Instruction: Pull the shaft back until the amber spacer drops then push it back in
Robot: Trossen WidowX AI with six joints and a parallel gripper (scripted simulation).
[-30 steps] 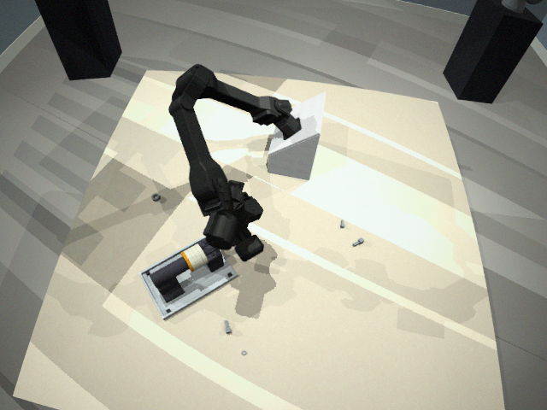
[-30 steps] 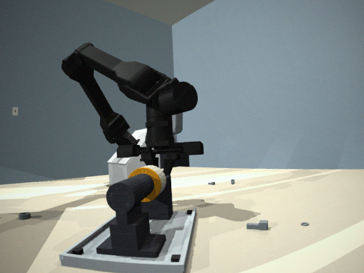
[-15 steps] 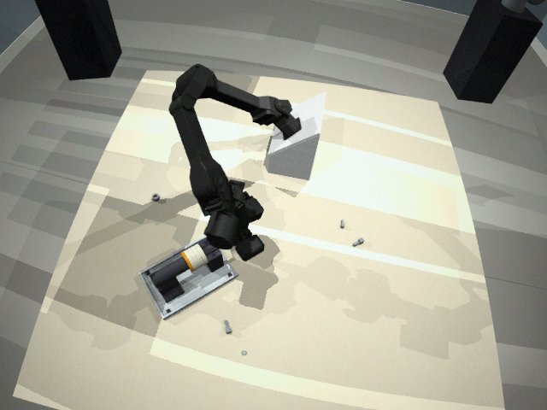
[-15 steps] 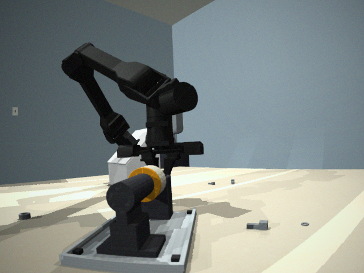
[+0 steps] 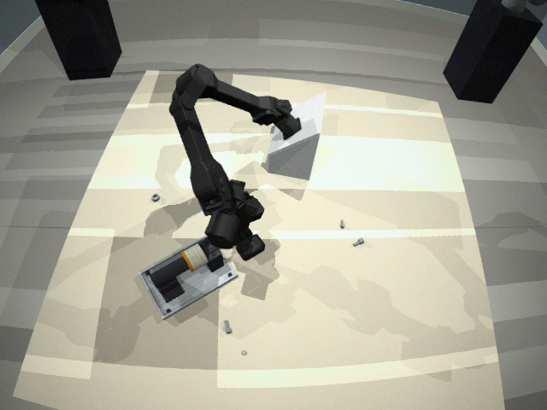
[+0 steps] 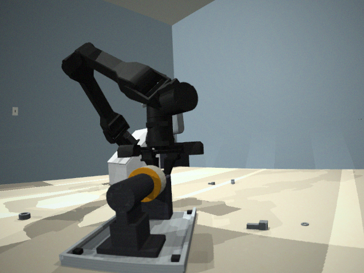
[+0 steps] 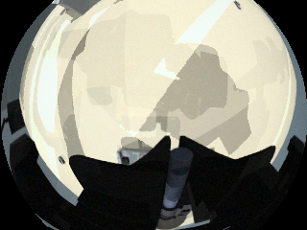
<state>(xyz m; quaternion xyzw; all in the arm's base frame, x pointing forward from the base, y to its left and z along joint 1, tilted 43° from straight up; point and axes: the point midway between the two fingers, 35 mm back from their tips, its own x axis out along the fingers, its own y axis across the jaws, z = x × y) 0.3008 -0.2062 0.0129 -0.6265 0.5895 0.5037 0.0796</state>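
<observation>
Right now the grey-blue shaft is 60 mm to the right of my gripper tip, 40 mm ahead of it and 30 mm above it. From my gripper tip the other things lie so: nut: 260 mm to the right, 170 mm behind, 40 mm below; then cream spacer: 100 mm to the right, 60 mm ahead, 30 mm above; then amber spacer: 120 mm to the right, 80 mm ahead, 30 mm above.
</observation>
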